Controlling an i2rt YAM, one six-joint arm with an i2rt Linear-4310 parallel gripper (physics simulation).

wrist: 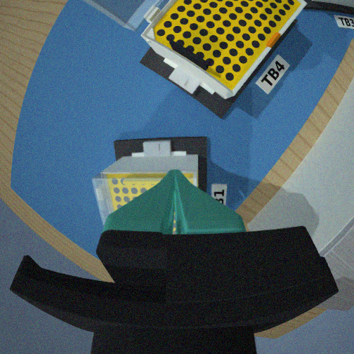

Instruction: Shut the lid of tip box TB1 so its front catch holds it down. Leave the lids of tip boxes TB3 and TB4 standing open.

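Note:
Tip box TB1 (131,192) stands below the centre of the wrist view, with a yellow, black-holed rack showing through clear plastic. Its clear lid (101,197) shows along the left side and juts out there; how far down it sits I cannot tell. My gripper (174,176) is shut and empty, its green fingertips together over the right part of TB1. The fingers hide much of the box, and its front catch cannot be made out. Tip box TB4 (225,37) is at the top, its yellow rack uncovered and its clear lid (117,11) open at the upper left.
Dark base plates (202,146) (222,109) lie under TB1 and TB4 on the blue mat (65,115). The TB4 label (273,74) and the partly hidden TB1 label (219,194) lie to their right. The TB3 label (346,21) is at the top right edge. A wooden rim (292,150) borders the mat.

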